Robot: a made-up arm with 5 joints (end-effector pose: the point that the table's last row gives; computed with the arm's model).
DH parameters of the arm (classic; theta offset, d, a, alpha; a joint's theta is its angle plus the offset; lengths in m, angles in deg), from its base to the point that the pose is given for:
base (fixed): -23.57 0 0.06 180
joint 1: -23.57 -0.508 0.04 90
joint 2: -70.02 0 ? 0
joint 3: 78.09 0 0.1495 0
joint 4: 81.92 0.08 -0.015 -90
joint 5: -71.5 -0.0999 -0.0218 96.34
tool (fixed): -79.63 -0.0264 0 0
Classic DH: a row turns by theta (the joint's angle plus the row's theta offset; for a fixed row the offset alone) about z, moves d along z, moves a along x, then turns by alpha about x.
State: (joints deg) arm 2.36 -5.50 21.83 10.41 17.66
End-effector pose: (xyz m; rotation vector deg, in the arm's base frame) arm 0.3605 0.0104 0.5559 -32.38 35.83 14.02
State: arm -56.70 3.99 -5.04 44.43 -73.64
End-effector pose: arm 0.1499 0.2827 0.5492 32.15 64.47 40.27
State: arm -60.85 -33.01 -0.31 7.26 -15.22
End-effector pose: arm 0.1186 0.2066 0.7537 5.91 -20.44 69.54
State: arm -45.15 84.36 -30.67 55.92 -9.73
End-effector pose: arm 0.1705 0.1693 0.2498 -42.40 112.77 42.60
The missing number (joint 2, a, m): 0.1522
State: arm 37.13 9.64 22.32 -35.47 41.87
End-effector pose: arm 0.3423 -0.1833 0.5710 -54.68 26.88 -29.41
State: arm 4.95 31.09 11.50 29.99 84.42
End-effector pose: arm 0.3813 0.0073 0.4081 -84.11 67.65 63.40
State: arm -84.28 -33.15 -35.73 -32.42 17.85
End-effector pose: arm 0.0136 0.0330 0.8805 36.08 -88.30 39.70
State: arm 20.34 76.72 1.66 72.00 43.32
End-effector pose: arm 0.1902 -0.0244 0.2741 11.05 135.42 74.95
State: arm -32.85 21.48 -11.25 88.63 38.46
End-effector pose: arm 0.2707 0.1702 0.4764 -67.56 91.24 76.00
